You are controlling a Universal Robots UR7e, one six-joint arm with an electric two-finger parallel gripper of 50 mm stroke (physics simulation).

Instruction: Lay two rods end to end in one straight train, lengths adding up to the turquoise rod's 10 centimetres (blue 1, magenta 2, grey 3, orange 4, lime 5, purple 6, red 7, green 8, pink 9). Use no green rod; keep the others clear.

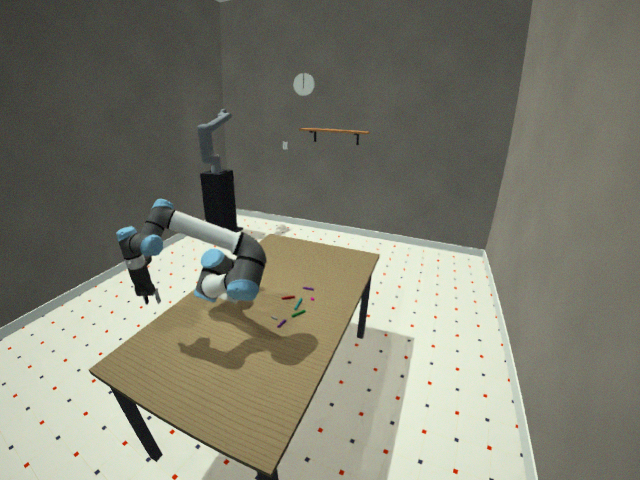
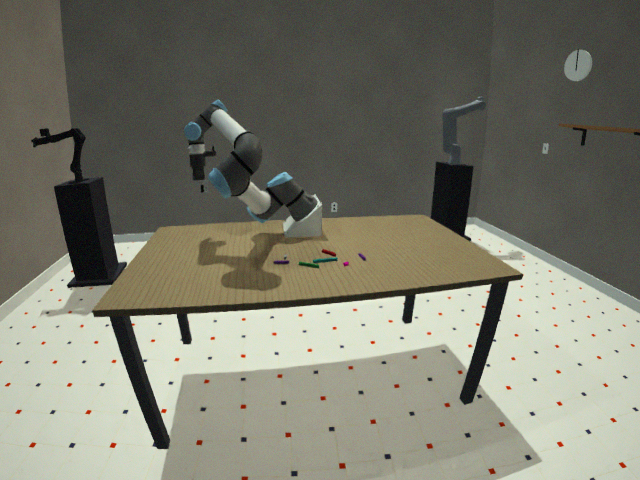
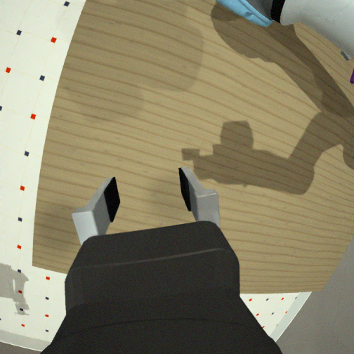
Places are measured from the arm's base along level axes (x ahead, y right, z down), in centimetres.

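Where they show: gripper, fingertip midpoint: (image 1: 153,302) (image 2: 204,192); arm's base, link origin: (image 2: 306,210).
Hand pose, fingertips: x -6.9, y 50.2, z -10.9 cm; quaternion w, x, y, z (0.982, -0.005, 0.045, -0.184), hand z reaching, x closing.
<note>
Things, the pixels of their top centre, and the offset from my fingertips. Level surfaces: height alone.
- turquoise rod, top centre: (image 2: 325,259) (image 1: 298,303) dx +47.4, dy -49.2, dz +20.3 cm
- red rod, top centre: (image 2: 328,251) (image 1: 288,296) dx +40.2, dy -52.7, dz +20.3 cm
- green rod, top centre: (image 2: 308,263) (image 1: 298,312) dx +50.5, dy -41.8, dz +20.3 cm
- short magenta rod, top centre: (image 2: 346,262) (image 1: 312,298) dx +52.8, dy -56.2, dz +20.3 cm
- small grey rod, top centre: (image 2: 285,255) (image 1: 274,317) dx +40.6, dy -34.2, dz +20.3 cm
- wooden table, surface height: dz +21.3 cm
My gripper (image 1: 151,298) (image 2: 203,189) (image 3: 148,185) is open and empty, high up and well away from the rods. A turquoise rod (image 1: 298,303) (image 2: 325,260) lies amid the group. A red rod (image 1: 288,297) (image 2: 328,252) lies on its robot side. A green rod (image 1: 298,313) (image 2: 309,265) and a short magenta rod (image 1: 312,298) (image 2: 346,264) lie near it. One purple rod (image 1: 308,288) (image 2: 362,256) lies apart at one end. Another purple rod (image 1: 281,323) (image 2: 281,262) (image 3: 352,76) lies at the other end, beside a small grey rod (image 1: 273,317) (image 2: 284,256) (image 3: 345,54). No two rods form a train.
The wooden table (image 1: 206,403) (image 2: 413,242) (image 3: 125,150) carries the arm's white base (image 2: 305,226) behind the rods. The arm's shadow falls across the table. Black pedestals (image 2: 85,232) (image 2: 451,198) with other arms stand on the floor beyond the table.
</note>
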